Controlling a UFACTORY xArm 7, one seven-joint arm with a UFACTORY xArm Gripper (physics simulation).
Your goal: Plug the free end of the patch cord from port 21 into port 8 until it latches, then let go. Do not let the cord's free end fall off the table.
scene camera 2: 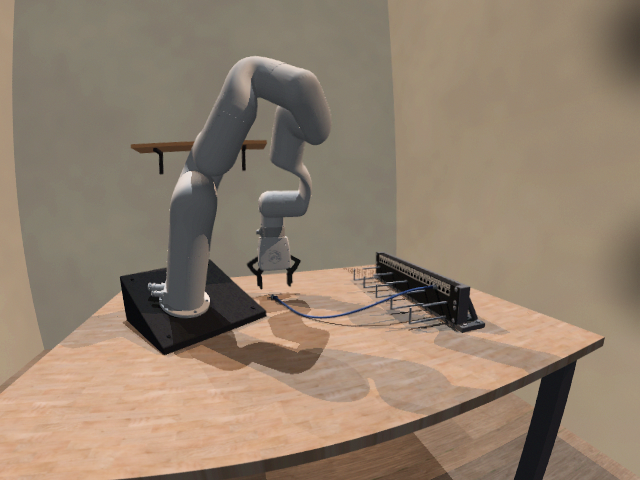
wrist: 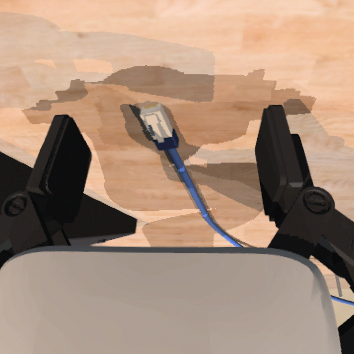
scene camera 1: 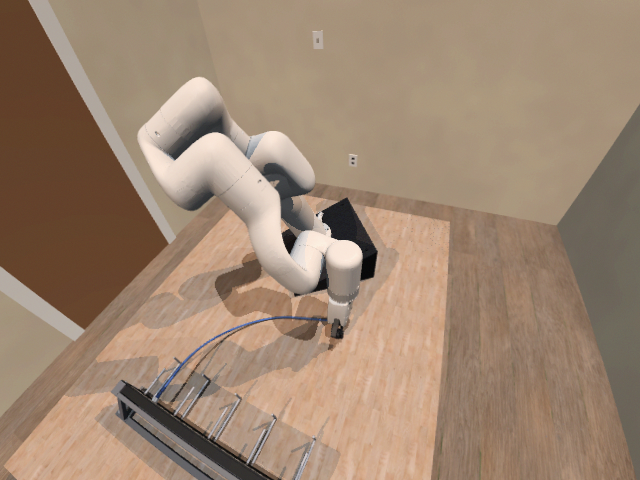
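Pixels of known places: gripper, fingertip midpoint: (scene camera 2: pixel 275 287) (wrist: pixel 167 129) (scene camera 1: pixel 342 321); arm's base, link origin: (scene camera 2: pixel 184 301).
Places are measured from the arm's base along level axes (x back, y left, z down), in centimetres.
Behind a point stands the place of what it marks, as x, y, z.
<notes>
The blue patch cord (scene camera 1: pixel 258 320) @(-31.4, -8.6, 5.1) (scene camera 2: pixel 330 316) @(-34.0, -12.2, 4.3) (wrist: pixel 197 200) @(-27.4, 3.9, 5.5) runs in a curve from a port near one end of the black patch panel (scene camera 1: pixel 180 431) @(-62.7, -10.3, -3.8) (scene camera 2: pixel 461 307) @(-58.9, -30.4, 0.8) across the table. Its free end, a clear plug (wrist: pixel 159 125) @(-26.1, 13.4, 5.5) with a dark blue collar, lies by the table surface, pointing away from the panel. In scene camera 2 the plug (scene camera 2: pixel 272 297) @(-25.4, 12.8, 5.9) is small and dark. My gripper (scene camera 1: pixel 337 330) @(-27.0, 15.2, 3.4) (scene camera 2: pixel 275 286) @(-27.0, 15.2, 3.4) (wrist: pixel 167 129) @(-27.0, 15.2, 3.4) is open, fingers pointing down, a little above the plug. In the wrist view the plug shows between the fingers, touching neither. Port numbers cannot be read.
Several thin metal cable bars (scene camera 1: pixel 261 439) @(-59.0, 4.8, 0.6) (scene camera 2: pixel 410 315) @(-48.7, -24.3, 2.6) stick out from the panel on the cord's side. The arm's black wedge base (scene camera 1: pixel 351 227) @(2.7, 12.3, -4.9) (scene camera 2: pixel 227 299) @(-10.9, 2.3, 1.4) (wrist: pixel 107 222) @(-18.7, 2.1, 4.4) stands close to the plug and the gripper. The wooden table (scene camera 1: pixel 403 310) @(-18.1, 32.0, 6.1) (scene camera 2: pixel 129 392) @(9.1, -27.2, 6.1) carries everything.
</notes>
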